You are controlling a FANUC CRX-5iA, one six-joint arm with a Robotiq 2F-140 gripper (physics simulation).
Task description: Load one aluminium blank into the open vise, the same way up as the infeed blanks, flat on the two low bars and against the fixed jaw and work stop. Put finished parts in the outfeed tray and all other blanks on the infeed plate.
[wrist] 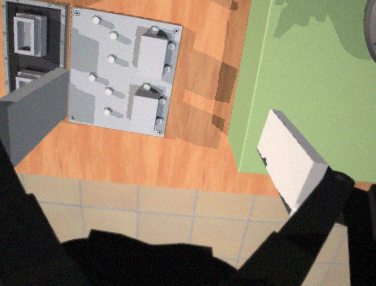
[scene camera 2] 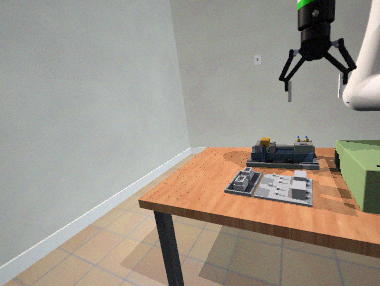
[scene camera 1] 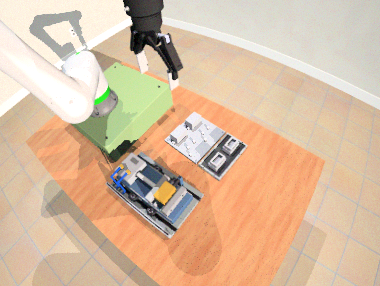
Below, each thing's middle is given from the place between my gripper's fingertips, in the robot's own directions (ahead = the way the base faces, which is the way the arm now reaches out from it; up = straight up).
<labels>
My gripper is now 8 cm short of the infeed plate (scene camera 1: 199, 149), 6 cm to the right of it and 30 cm above it. Round my hand: outfeed tray (scene camera 1: 234, 156) (23 cm ahead, 7 cm to the left, 30 cm below).
</labels>
